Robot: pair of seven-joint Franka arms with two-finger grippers.
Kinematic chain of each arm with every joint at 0, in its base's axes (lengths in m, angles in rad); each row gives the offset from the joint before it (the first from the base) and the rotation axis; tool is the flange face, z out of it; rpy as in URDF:
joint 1: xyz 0 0 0.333 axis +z
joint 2: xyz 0 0 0 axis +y
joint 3: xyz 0 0 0.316 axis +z
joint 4: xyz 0.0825 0 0 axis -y
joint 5: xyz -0.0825 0 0.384 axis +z
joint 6: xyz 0 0 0 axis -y
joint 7: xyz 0.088 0 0 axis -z
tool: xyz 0 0 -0.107 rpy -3.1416 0 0
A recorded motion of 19 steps. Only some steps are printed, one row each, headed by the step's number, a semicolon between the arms.
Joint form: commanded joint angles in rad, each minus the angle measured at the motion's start. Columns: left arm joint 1, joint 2, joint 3, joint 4, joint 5, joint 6, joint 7; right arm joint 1, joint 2, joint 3, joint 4, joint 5, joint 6, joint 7.
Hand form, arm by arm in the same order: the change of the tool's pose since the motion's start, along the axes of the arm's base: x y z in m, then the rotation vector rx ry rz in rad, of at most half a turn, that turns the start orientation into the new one. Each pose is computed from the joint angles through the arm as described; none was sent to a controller.
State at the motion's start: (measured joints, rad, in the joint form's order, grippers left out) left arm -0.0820 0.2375 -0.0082 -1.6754 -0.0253 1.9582 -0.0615; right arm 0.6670 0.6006 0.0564 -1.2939 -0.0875 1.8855 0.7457
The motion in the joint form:
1: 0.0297 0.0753 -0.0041 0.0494 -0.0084 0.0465 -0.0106; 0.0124 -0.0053 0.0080 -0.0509 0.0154 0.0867 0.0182
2: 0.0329 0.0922 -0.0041 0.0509 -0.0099 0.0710 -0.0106; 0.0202 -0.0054 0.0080 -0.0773 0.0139 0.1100 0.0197
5: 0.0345 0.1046 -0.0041 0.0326 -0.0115 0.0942 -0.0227; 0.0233 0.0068 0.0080 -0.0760 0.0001 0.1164 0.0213
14: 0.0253 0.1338 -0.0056 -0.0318 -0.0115 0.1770 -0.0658; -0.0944 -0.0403 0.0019 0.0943 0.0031 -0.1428 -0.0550
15: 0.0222 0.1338 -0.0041 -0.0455 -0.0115 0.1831 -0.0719; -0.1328 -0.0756 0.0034 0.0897 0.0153 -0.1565 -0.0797
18: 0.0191 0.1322 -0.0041 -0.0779 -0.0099 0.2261 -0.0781; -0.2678 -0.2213 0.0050 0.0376 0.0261 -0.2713 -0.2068
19: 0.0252 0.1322 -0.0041 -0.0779 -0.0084 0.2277 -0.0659; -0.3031 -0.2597 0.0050 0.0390 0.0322 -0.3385 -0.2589
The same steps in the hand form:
1: 0.0231 0.0149 -0.0206 -0.0114 -0.0194 0.0408; -0.0099 0.0126 -0.0127 0.0436 -0.0173 0.0009
2: 0.0278 0.0168 -0.0287 -0.0134 -0.0284 0.0454; -0.0155 0.0158 -0.0231 0.0412 -0.0154 0.0094
5: 0.0282 0.0178 -0.0435 -0.0146 -0.0204 0.0606; -0.0154 0.0178 -0.0307 0.0297 -0.0200 0.0167
14: 0.0254 0.0113 -0.0856 -0.0153 -0.0081 0.0959; 0.0361 -0.0592 0.0618 -0.0070 0.0083 -0.0490
15: 0.0230 0.0103 -0.0914 -0.0140 -0.0004 0.1005; 0.0446 -0.0841 0.0836 0.0112 0.0021 -0.0640
18: 0.0198 0.0087 -0.1015 -0.0137 -0.0125 0.1040; 0.0514 -0.1833 0.1491 0.0007 0.0265 -0.0751
19: 0.0203 0.0128 -0.1013 -0.0119 -0.0147 0.0972; 0.0462 -0.2104 0.1694 -0.0081 0.0550 -0.0612

